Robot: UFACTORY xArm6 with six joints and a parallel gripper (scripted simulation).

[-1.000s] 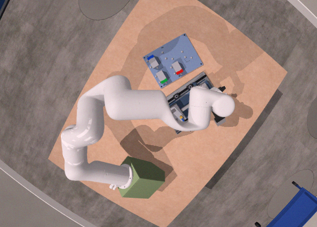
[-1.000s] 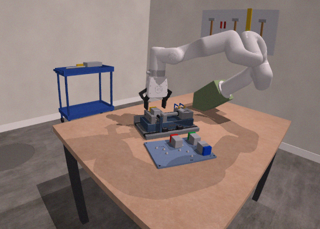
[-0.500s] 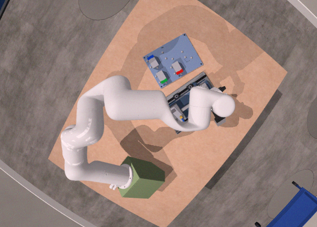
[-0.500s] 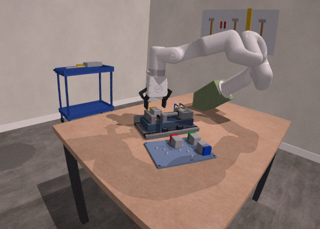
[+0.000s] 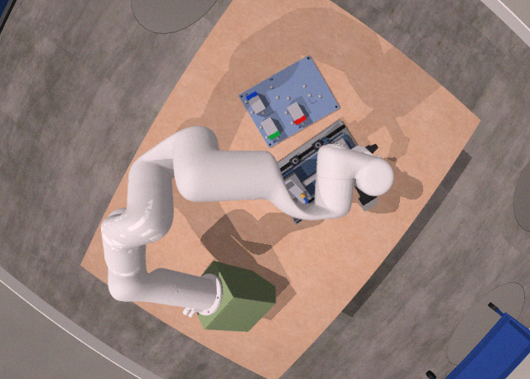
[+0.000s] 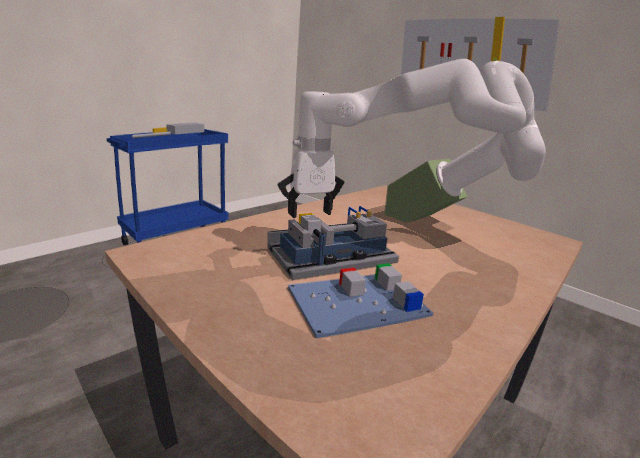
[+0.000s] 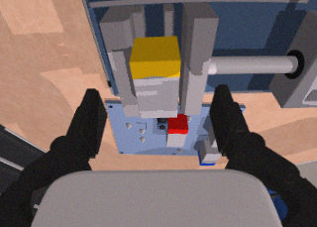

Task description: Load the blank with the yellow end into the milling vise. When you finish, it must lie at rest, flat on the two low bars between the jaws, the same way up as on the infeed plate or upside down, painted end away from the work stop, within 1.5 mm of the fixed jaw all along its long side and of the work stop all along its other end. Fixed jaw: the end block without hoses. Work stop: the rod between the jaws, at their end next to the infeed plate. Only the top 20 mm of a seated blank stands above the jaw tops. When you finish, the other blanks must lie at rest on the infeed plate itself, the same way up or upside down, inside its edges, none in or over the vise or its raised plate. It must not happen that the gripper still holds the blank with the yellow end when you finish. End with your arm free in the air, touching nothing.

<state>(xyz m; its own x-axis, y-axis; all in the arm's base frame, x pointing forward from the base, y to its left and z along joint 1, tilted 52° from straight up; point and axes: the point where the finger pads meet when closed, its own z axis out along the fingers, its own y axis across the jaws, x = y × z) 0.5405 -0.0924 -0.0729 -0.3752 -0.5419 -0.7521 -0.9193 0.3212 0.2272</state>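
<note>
Right now my hand is 3 cm above the yellow-ended blank. The rest, counted from my hand: hosed block (16 cm behind, 6 cm to the left, 5 cm below); then fixed jaw (3 cm ahead, 1 cm to the right, 5 cm below); then moving jaw (3 cm behind, 1 cm to the left, 5 cm below).
</note>
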